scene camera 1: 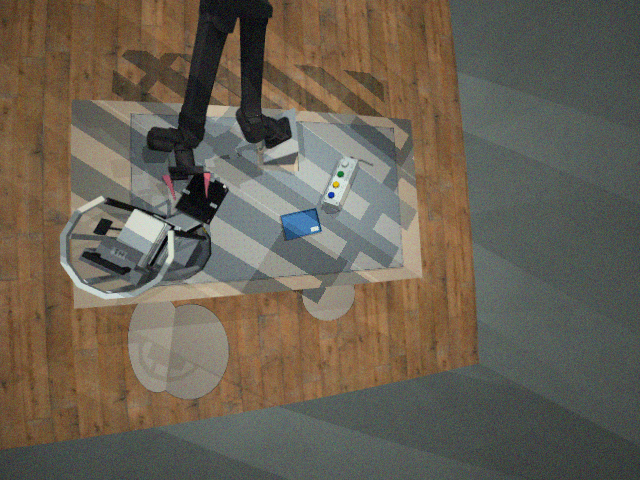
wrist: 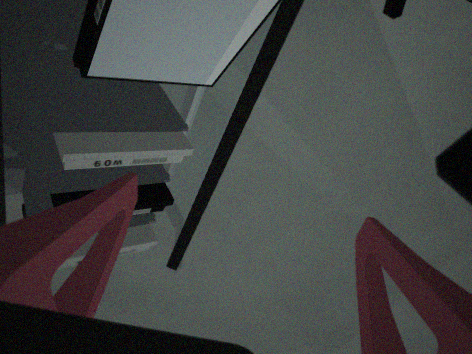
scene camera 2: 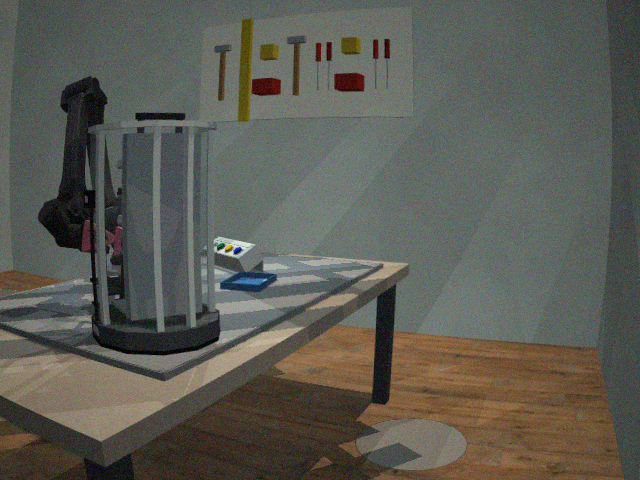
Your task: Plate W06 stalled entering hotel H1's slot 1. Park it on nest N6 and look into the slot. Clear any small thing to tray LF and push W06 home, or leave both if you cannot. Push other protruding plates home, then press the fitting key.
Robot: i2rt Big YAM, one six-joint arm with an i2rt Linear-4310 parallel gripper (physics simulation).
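Places are measured from the arm's base along level axes (x left, y back, z up), in metres.
Where they show: gripper, fingertip midpoint: (scene camera 1: 191, 198) (wrist: 250, 206); arm's base, origin of the base link: (scene camera 1: 278, 133).
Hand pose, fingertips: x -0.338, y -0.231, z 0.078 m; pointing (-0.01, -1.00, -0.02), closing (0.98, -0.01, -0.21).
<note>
Each offset is from my fingertips to the top centre of the thing. "*": to the spot under its first point.
My gripper (scene camera 1: 190, 197) (scene camera 2: 101, 248) (wrist: 250, 206) is open and empty, beside hotel H1 (scene camera 1: 142, 227) (scene camera 2: 173, 206). In the wrist view a plate with a black edge and a pale face @(* dx -0.063, dy -0.068, dz -0.025 m) (wrist: 165, 40) is beyond the fingertips at the top; its label is cut off. A pale plate labelled W09 @(dx -0.103, dy -0.123, dz +0.066 m) (wrist: 115, 142) and a black edge @(* dx -0.045, dy -0.097, dz +0.106 m) (wrist: 155, 196) show at the left, partly behind the left finger. In scene camera 1 a dark square @(* dx +0.001, dy -0.010, dz -0.095 m) (scene camera 1: 199, 206) is under the fingers; whether it is a plate or nest N6, I cannot tell. Blue tray LF @(dx +0.377, dy -0.132, dz -0.137 m) (scene camera 1: 300, 224) (scene camera 2: 249, 281) stands apart. The inside of slot 1 is hidden.
The key box @(dx +0.574, dy +0.010, dz -0.071 m) (scene camera 1: 348, 175) (scene camera 2: 240, 260) with coloured keys stands behind the tray. The hotel's cage posts @(dx -0.207, dy -0.212, dz +0.223 m) (scene camera 2: 158, 227) stand around it. A dark bar @(* dx -0.009, dy -0.123, dz +0.051 m) (wrist: 225, 142) crosses the wrist view between the fingers. A pale block (scene camera 1: 281, 155) is near the arm's rear joint.
</note>
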